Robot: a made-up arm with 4 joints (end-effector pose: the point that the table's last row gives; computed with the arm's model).
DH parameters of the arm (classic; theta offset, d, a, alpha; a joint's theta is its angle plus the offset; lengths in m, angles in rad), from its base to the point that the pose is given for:
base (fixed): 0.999 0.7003 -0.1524 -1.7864
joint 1: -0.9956 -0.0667 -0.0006 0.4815
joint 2: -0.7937 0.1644 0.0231 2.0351
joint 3: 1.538 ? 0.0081 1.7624
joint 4: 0.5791 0 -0.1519 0
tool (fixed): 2.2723 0.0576 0 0
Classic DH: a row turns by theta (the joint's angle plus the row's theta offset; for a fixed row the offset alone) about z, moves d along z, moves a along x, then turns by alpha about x.
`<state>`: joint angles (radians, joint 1 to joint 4).
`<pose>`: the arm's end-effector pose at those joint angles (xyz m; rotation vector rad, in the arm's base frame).
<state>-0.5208 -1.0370 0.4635 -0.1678</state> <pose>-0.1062 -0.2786 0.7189 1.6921 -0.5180 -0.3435</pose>
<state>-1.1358 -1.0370 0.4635 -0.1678</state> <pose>-0.0793 -0.2690 0.6395 2.2815 -0.5848 -0.1033</pose>
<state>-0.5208 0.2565 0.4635 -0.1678</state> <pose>-0.1148 -0.1739 0.8223 0.3896 -0.6367 -0.1724</pose>
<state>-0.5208 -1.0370 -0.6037 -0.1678</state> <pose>-0.0718 -0.1461 0.7526 1.1571 0.0974 0.4514</pose>
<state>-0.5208 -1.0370 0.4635 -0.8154</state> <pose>-0.0513 -0.2939 0.6409 1.8286 0.0489 -0.8058</pose>
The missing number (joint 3, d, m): 0.0878
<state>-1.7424 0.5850 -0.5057 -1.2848</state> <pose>0.0230 -0.2437 0.6667 0.7956 -0.0206 -0.8359</pose>
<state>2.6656 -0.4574 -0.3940 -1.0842</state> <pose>0.0281 -0.1510 0.7760 -2.6063 0.3585 -1.4585</pose>
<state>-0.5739 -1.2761 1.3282 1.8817</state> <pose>-0.2547 -0.0574 0.6877 0.3312 -2.0761 -0.0792</pose>
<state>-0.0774 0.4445 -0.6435 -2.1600</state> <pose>-0.0706 -0.3192 0.8428 -1.0039 -0.2160 -1.9606</pose>
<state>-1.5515 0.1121 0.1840 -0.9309</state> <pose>-0.0229 -0.2794 0.6706 1.5744 -0.2781 -0.5350</pose>
